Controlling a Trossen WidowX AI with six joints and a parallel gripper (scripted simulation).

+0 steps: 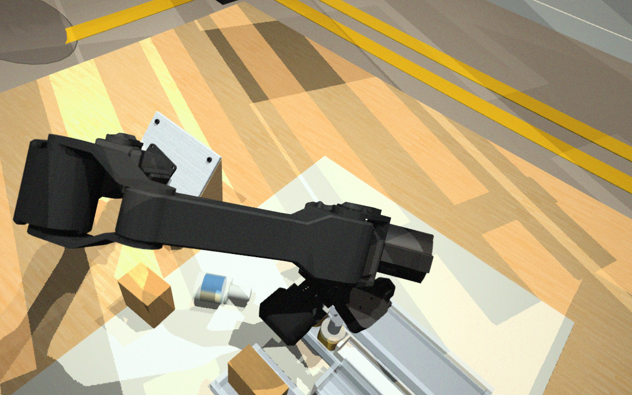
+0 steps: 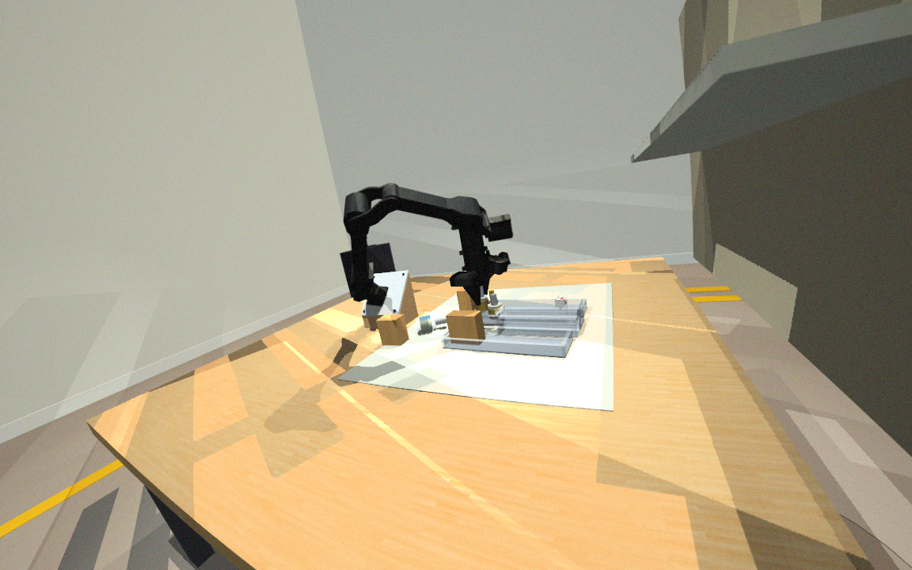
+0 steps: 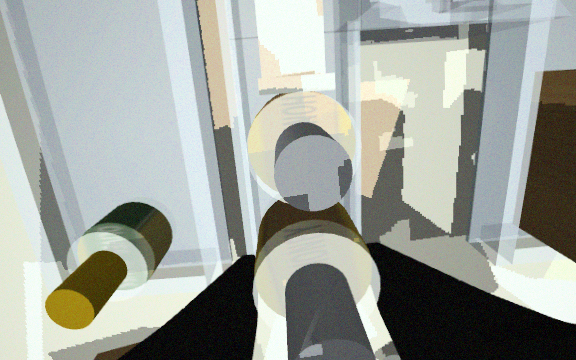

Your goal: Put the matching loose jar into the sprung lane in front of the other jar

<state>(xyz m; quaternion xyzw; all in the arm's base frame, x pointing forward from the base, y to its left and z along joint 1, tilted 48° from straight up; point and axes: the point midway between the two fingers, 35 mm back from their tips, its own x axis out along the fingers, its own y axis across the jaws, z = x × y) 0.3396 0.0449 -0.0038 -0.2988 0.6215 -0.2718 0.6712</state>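
My gripper tip is now 50 mm short of the pale mat, 10 mm to the left of it and 60 mm above it.
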